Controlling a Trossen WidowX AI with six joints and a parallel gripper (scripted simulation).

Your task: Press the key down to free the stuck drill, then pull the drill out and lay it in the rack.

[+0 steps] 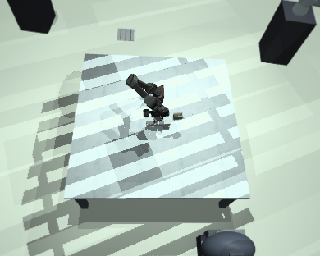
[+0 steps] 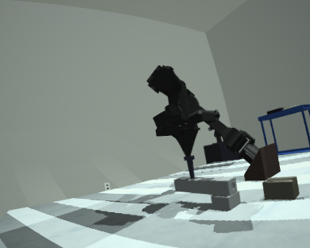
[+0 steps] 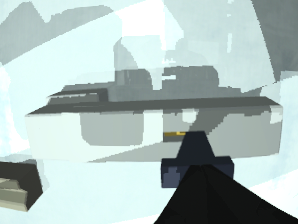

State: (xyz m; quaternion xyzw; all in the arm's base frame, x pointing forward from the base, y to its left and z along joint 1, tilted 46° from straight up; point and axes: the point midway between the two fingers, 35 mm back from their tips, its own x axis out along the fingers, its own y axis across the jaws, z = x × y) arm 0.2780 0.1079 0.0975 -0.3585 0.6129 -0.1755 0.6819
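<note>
The drill lies 80 mm below my gripper tip, 50 mm to the left of it and 20 mm behind it. From my gripper tip the other things lie so: grey block (90 mm below, 30 mm to the left, 10 mm behind); then thin dark pin (30 mm below).
</note>
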